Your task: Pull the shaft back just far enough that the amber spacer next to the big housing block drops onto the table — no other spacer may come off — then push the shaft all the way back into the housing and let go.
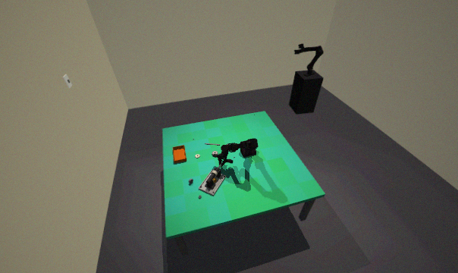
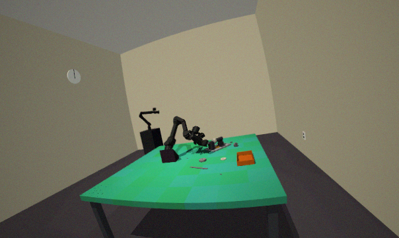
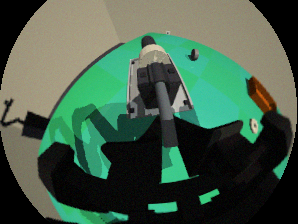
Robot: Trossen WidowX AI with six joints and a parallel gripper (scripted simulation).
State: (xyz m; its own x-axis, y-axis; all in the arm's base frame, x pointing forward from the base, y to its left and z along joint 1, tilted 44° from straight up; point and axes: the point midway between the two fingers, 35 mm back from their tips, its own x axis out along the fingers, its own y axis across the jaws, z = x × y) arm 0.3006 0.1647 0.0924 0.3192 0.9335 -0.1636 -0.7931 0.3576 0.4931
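The grey shaft is 3 cm ahead of my gripper tip, 4 cm to the left of it and 2 cm above it. The rest, counted from my gripper tip: pale washer: 20 cm ahead, 23 cm to the right, 5 cm below; grey disc: 2 cm ahead, 24 cm to the right, 5 cm below; orange tray: 38 cm ahead, 28 cm to the right, 5 cm below.
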